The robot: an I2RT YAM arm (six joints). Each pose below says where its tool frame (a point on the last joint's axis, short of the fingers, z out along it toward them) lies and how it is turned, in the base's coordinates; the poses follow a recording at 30 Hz.
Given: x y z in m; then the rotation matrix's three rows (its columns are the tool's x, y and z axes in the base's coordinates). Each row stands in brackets.
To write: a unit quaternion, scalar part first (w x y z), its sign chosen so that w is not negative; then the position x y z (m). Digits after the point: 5 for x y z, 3 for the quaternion.
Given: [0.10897 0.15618 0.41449], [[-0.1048 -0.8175 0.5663], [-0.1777 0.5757 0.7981], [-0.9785 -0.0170 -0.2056]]
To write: 0.562 -0.362 0.687 0.284 0.10897 0.15618 0.41449
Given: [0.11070 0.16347 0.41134], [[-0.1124 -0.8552 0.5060], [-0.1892 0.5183 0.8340], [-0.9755 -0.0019 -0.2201]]
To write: 0.544 -0.384 0.680 0.306 0.11070 0.16347 0.41134
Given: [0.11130 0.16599 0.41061], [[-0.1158 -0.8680 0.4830], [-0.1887 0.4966 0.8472], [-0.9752 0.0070 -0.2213]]
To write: 0.538 -0.390 0.677 0.315 0.11130 0.16599 0.41061
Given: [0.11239 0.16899 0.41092], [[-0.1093 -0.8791 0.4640], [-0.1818 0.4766 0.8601], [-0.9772 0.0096 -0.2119]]
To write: 0.537 -0.396 0.670 0.324 0.11239 0.16899 0.41092
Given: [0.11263 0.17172 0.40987], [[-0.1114 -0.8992 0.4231], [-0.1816 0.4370 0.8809], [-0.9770 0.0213 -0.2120]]
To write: 0.528 -0.407 0.663 0.340 0.11263 0.17172 0.40987
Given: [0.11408 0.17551 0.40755], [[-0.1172 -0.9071 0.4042], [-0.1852 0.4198 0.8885], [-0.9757 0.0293 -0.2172]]
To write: 0.521 -0.412 0.662 0.346 0.11408 0.17551 0.40755
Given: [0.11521 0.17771 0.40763], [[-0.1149 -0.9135 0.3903], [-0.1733 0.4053 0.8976], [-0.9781 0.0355 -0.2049]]
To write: 0.521 -0.414 0.657 0.355 0.11521 0.17771 0.40763
